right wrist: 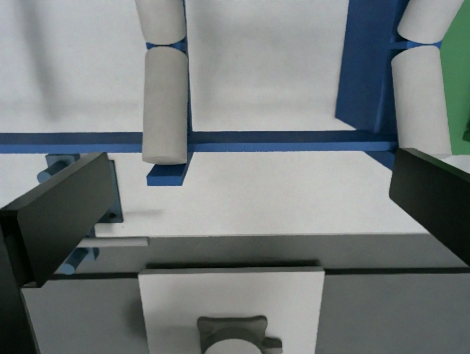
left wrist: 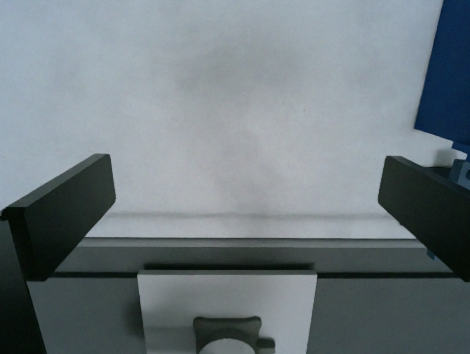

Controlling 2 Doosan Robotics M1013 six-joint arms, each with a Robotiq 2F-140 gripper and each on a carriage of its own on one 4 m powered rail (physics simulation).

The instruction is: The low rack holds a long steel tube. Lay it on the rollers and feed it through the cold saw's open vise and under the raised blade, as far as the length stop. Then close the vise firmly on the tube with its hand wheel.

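Note:
The end of a light grey steel tube (right wrist: 122, 242) shows at the lower left of the right wrist view, beside a blue-grey peg of the low rack (right wrist: 118, 206). The rest of the tube is hidden behind a finger or out of view. Grey rollers (right wrist: 165, 105) (right wrist: 422, 102) sit on a blue frame. My right gripper (right wrist: 251, 174) is open and empty, its fingers wide apart, with the tube end beyond its left finger. My left gripper (left wrist: 248, 177) is open and empty over pale floor. The vise, its hand wheel, the blade and the length stop cannot be made out.
A green part (right wrist: 459, 75) stands at the right edge of the right wrist view. A dark blue panel (left wrist: 447, 70) and a blue-grey part (left wrist: 459, 172) are at the left wrist view's right edge. The grey rail (left wrist: 370, 315) (right wrist: 390, 315) with white carriage plates (left wrist: 170, 305) (right wrist: 172, 305) runs along the bottom.

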